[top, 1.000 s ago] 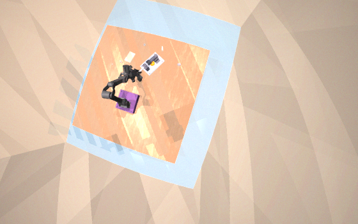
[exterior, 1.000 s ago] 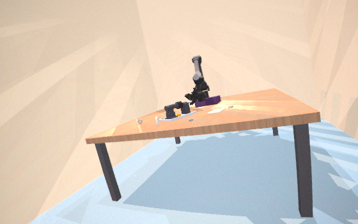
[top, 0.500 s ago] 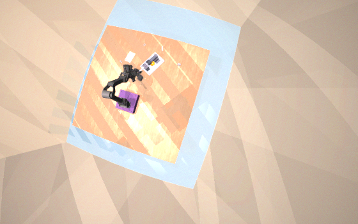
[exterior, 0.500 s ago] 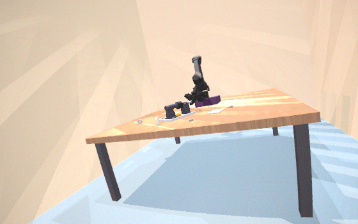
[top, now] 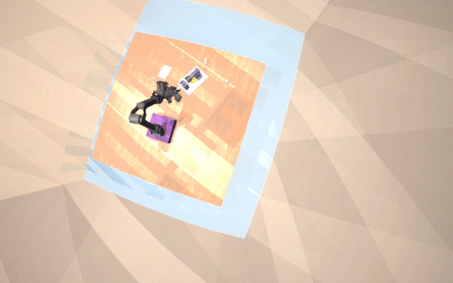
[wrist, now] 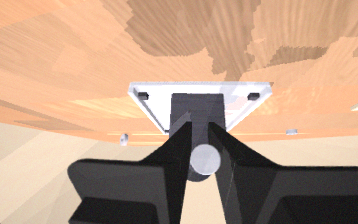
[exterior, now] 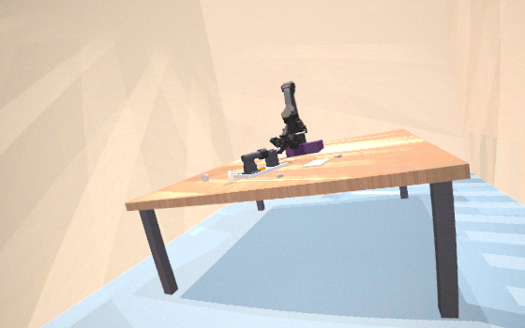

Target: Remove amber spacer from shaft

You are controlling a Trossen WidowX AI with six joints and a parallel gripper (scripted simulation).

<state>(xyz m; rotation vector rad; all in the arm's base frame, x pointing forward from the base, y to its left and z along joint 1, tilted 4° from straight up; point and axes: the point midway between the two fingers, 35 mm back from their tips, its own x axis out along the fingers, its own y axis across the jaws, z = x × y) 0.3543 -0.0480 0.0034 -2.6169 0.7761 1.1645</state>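
Now: the shaft 4 cm ahead of my gripper tip, 3 cm to the right of it and 2 cm above it. The rest, counted from my gripper tip: white peg (30 cm ahead, 14 cm to the right, 3 cm below); then amber spacer (12 cm ahead, 7 cm to the right, 4 cm below); then flat white sheet (20 cm to the left, 15 cm ahead, 5 cm below).
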